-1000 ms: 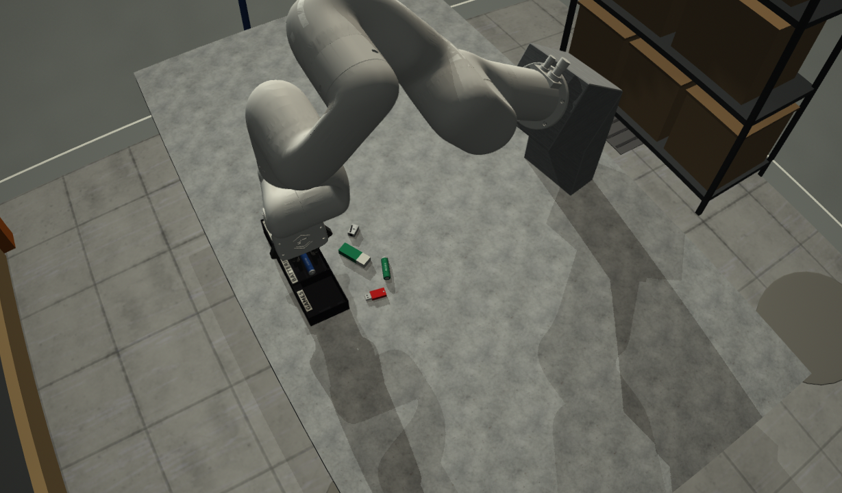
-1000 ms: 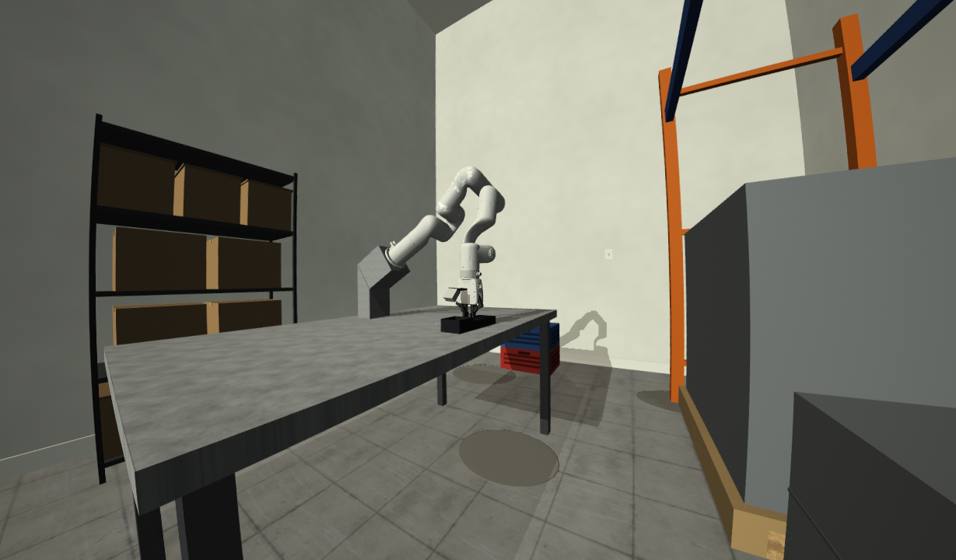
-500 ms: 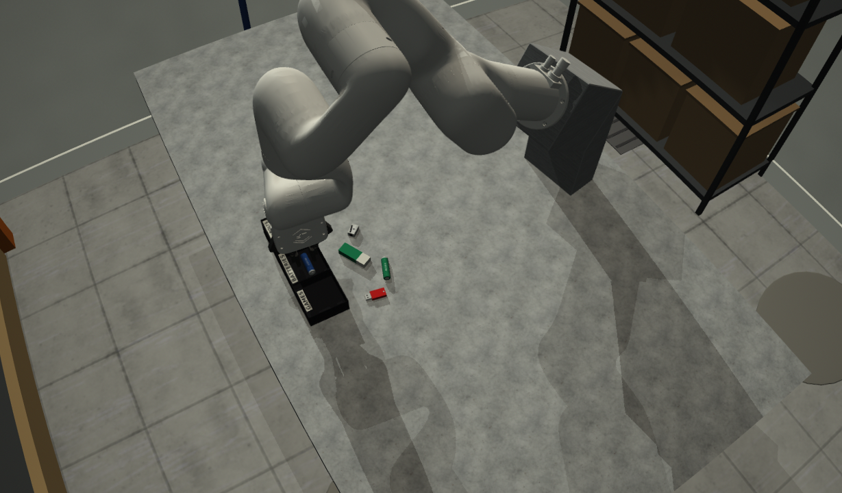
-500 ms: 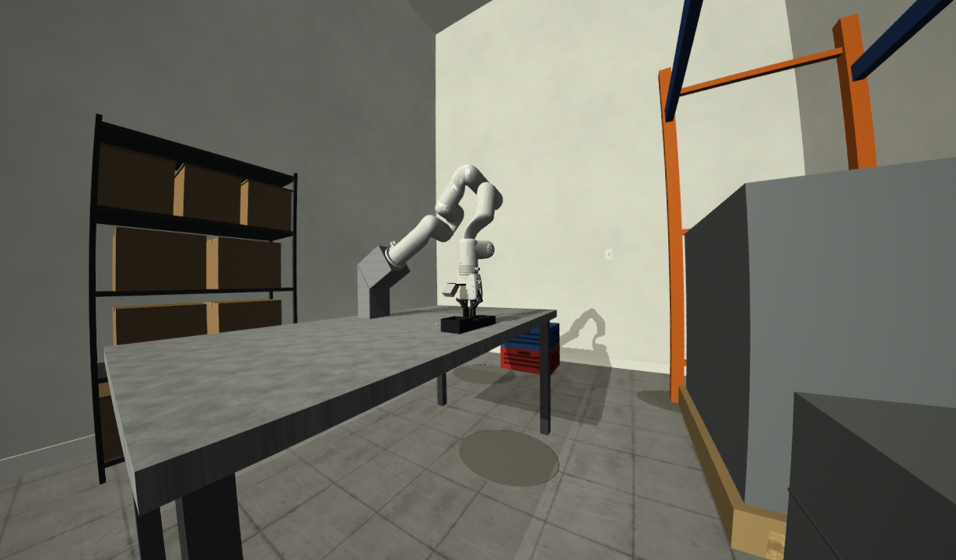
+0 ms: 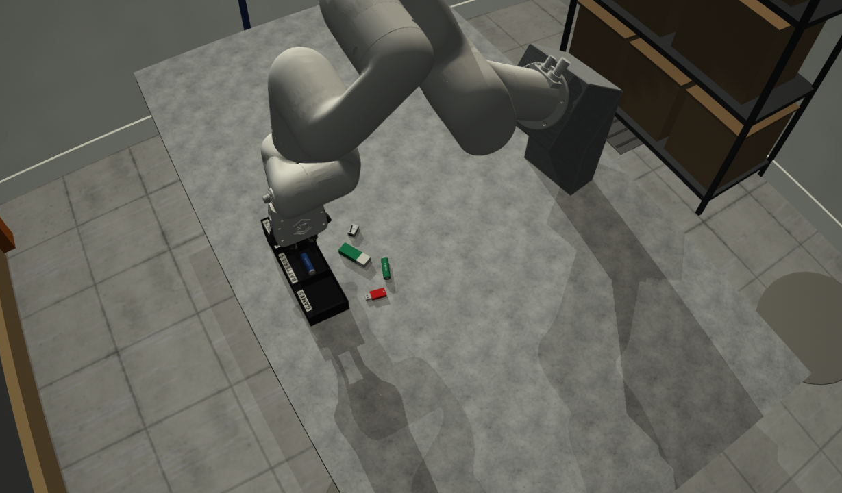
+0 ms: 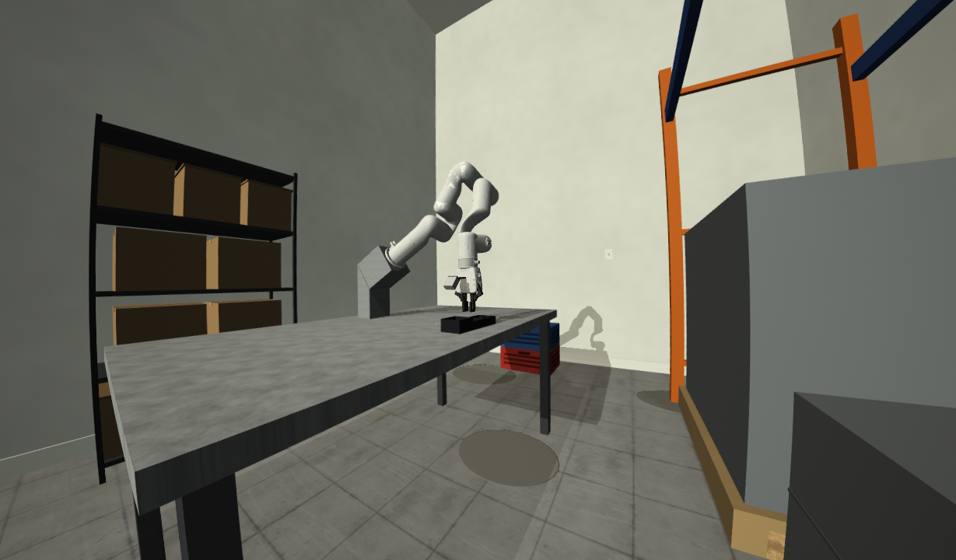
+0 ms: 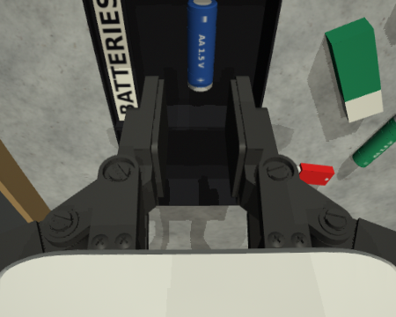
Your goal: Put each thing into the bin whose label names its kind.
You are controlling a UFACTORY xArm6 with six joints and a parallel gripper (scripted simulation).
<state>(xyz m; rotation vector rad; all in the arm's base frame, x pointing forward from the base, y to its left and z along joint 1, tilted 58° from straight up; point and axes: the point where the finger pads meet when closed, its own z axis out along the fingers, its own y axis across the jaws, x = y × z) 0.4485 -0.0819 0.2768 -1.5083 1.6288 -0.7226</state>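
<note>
Now: the black three-compartment bin 1 cm ahead of my hand and 6 cm below it. Round my hand: black cube (8 cm to the right, 7 cm below); then blue battery (7 cm below); then white cartridge (10 cm behind, 2 cm to the left, 7 cm below).
</note>
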